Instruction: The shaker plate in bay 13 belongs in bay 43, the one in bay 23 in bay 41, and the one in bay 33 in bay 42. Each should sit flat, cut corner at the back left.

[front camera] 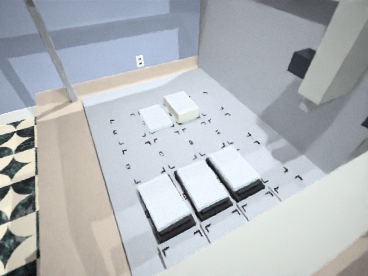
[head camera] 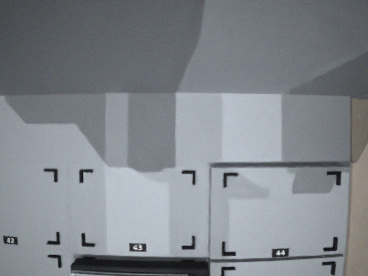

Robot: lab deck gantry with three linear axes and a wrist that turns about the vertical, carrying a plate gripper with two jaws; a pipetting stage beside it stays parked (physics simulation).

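Seen in the pictures: robot's base, link origin: point(front camera: 111, 121).
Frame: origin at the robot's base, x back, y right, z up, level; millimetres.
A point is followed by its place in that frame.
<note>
Three shaker plates with white tops and dark lower parts sit in a row in the front view: bay 13's plate point(front camera: 165, 202) @[x -402, y -44, z 37 mm] at the left, bay 23's plate point(front camera: 204, 185) @[x -405, y -152, z 36 mm] in the middle, bay 33's plate point(front camera: 235, 169) @[x -402, y -254, z 37 mm] at the right. All look flat; their cut corners cannot be made out. The dark edge of bay 33's plate point(head camera: 140, 265) @[x -398, y -304, z 14 mm] shows at the bottom of the head view. Above it, bay 43 point(head camera: 137, 210) @[x -392, y -363, z 0 mm] is empty within its corner marks. Part of bay 42 point(head camera: 25, 210) @[x -251, y -358, z 0 mm] shows at the left; bay 41 cannot be identified. The gripper's jaws do not show in either view.
A low white plate point(front camera: 156, 118) @[x -78, y -149, z 14 mm] and a taller cream block point(front camera: 182, 107) @[x -96, y -247, z 42 mm] stand at the back in the front view. A pale column point(front camera: 335, 55) @[x -459, y -328, z 363 mm] and a dark block point(front camera: 301, 62) @[x -396, y -353, z 319 mm] hang at the upper right. Bay 44 point(head camera: 280, 215) @[x -554, y -362, z 15 mm] lies right of bay 43 in the head view.
</note>
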